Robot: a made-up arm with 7 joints. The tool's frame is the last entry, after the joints. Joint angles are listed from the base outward.
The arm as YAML. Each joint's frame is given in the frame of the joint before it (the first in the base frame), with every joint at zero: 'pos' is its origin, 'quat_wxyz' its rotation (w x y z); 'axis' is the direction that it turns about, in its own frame. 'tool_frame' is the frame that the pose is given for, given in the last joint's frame.
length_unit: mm
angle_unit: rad
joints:
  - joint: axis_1
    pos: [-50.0, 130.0, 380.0]
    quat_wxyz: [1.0, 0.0, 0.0, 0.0]
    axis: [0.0, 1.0, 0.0]
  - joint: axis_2
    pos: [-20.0, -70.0, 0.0]
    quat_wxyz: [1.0, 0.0, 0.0, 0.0]
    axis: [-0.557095, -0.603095, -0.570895]
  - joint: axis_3
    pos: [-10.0, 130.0, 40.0]
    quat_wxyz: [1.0, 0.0, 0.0, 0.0]
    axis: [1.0, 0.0, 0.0]
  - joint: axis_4
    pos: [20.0, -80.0, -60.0]
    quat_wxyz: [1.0, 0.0, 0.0, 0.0]
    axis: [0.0, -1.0, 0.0]
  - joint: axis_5
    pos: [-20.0, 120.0, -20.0]
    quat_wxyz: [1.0, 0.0, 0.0, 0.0]
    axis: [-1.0, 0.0, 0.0]
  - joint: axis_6
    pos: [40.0, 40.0, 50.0]
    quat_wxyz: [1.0, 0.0, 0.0, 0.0]
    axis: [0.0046, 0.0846, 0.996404]
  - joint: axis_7
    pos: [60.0, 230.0, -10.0]
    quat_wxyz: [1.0, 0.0, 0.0, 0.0]
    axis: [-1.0, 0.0, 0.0]
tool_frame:
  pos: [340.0, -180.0, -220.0]
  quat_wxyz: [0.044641, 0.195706, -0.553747, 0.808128]
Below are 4 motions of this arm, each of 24 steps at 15 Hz.
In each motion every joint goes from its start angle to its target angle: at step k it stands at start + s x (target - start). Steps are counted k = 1, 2, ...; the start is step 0. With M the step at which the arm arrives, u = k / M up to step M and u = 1 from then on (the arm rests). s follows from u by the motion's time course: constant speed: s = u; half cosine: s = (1 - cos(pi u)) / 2; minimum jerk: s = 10 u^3 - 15 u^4 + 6 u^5.
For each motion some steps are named. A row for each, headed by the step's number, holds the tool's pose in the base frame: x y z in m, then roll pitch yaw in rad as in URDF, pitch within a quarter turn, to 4 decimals.
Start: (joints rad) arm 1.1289 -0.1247 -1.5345 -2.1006 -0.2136 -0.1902 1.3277
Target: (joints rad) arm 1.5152 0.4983 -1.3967 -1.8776 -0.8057 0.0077 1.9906
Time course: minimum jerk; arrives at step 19
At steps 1, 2, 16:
1: -0.0274 -0.2980 0.4697 2.8951 0.8334 1.7365
2: -0.0270 -0.2985 0.4693 2.8952 0.8354 1.7355
16: 0.1021 -0.3596 0.4024 2.8592 0.9142 1.7206

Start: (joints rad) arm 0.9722 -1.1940 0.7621 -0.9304 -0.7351 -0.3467 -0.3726
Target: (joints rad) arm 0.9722 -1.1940 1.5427 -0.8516 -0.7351 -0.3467 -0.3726
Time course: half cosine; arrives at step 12
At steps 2, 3, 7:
2: 0.0777 0.6138 0.7820 1.0138 0.4208 -1.4058
3: 0.1124 0.6123 0.7771 0.9642 0.4221 -1.4689
7: 0.3097 0.5728 0.7136 0.6663 0.3681 -1.8405

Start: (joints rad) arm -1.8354 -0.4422 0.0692 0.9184 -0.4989 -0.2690 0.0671
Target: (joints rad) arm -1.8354 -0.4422 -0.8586 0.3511 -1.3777 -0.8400 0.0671
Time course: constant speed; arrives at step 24
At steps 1, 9, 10, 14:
1: -0.2921 0.3293 0.7034 0.7904 1.0101 -0.3346
9: -0.1573 0.3702 0.7354 0.2224 1.1670 -0.9143
10: -0.1381 0.3711 0.7385 0.1290 1.1842 -1.0115
14: -0.0587 0.3635 0.7475 -0.3148 1.2334 -1.4743

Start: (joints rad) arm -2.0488 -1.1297 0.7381 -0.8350 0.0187 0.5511 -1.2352
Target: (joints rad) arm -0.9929 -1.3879 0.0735 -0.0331 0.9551 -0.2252 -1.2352
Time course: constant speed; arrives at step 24
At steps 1, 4, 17, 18, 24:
1: -0.5864 0.4842 -0.1040 -2.3285 -0.2161 -0.9527
4: -0.5408 0.5490 -0.0972 -2.2460 -0.1992 -1.0935
17: -0.2311 0.7044 -0.0037 -1.9140 -0.0650 -1.6867
18: -0.2034 0.7069 0.0082 -1.8895 -0.0493 -1.7278
24: -0.0388 0.6972 0.0971 -1.7474 0.0670 -1.9521

